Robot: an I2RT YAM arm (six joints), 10 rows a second.
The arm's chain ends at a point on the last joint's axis. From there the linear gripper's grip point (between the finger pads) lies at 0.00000 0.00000 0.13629 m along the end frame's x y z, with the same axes.
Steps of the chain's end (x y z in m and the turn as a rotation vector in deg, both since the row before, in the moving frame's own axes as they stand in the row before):
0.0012, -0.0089, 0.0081, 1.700, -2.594, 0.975
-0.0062, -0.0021, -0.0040, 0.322, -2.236, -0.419
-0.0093, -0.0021, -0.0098, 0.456, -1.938, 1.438
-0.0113, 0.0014, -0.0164, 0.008, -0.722, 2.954
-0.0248, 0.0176, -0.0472, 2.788, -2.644, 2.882
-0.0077, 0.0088, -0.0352, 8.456, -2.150, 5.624
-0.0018, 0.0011, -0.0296, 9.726, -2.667, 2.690
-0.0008, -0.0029, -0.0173, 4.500, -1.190, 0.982
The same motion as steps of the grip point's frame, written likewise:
-0.0049, -0.0130, 0.0079, 1.700, -2.594, 0.975
-0.0115, -0.0028, -0.0041, 0.322, -2.236, -0.419
-0.0139, -0.0032, -0.0099, 0.456, -1.938, 1.438
-0.0130, 0.0013, -0.0164, 0.008, -0.722, 2.954
-0.0309, 0.0108, -0.0475, 2.788, -2.644, 2.882
-0.0118, -0.0115, -0.0368, 8.456, -2.150, 5.624
-0.0076, -0.0221, -0.0317, 9.726, -2.667, 2.690
-0.0035, -0.0136, -0.0177, 4.500, -1.190, 0.982

